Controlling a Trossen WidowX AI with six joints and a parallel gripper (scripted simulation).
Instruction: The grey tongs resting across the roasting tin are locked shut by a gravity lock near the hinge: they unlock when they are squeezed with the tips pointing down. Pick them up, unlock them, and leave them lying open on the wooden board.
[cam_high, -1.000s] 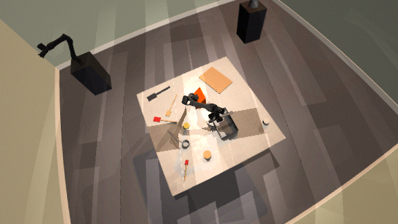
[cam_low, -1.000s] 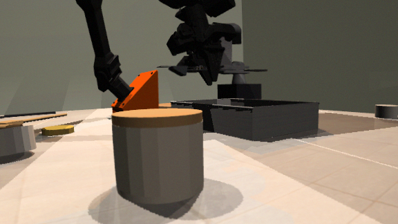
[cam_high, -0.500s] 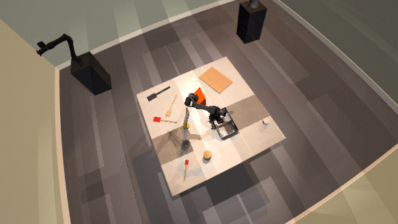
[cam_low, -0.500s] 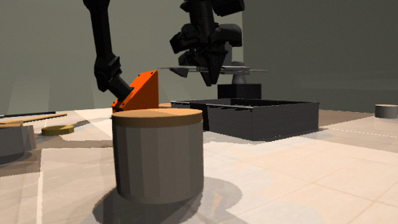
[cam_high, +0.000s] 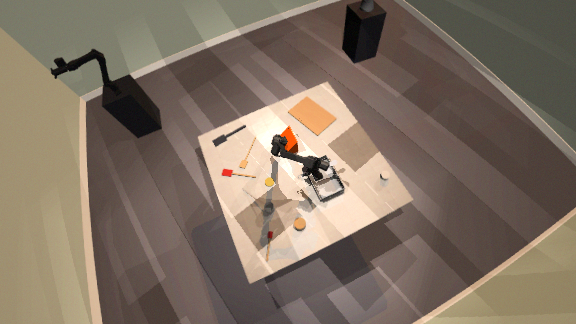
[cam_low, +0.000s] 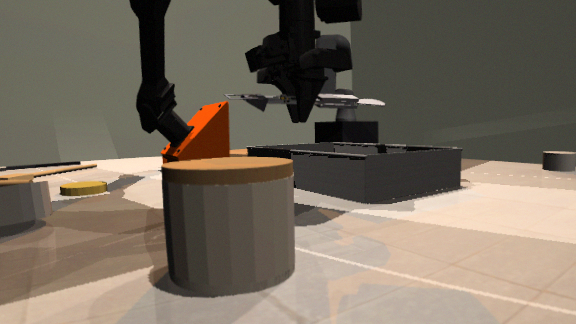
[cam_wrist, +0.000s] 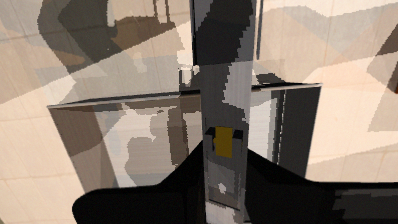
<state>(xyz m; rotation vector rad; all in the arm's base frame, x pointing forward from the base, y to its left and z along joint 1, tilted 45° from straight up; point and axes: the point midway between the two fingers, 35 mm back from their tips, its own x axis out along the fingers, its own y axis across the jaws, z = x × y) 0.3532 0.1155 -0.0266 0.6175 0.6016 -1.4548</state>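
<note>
Right now the yellow lock piece is 4 cm above my gripper tip and 2 cm to the right of it. The rest, counted from my gripper tip: cork-topped canister (29 cm ahead, 23 cm to the right, 6 cm below); then roasting tin (7 cm below, 6 cm to the left, 4 cm ahead); then yellow disc (32 cm to the right, 10 cm behind, 9 cm below).
</note>
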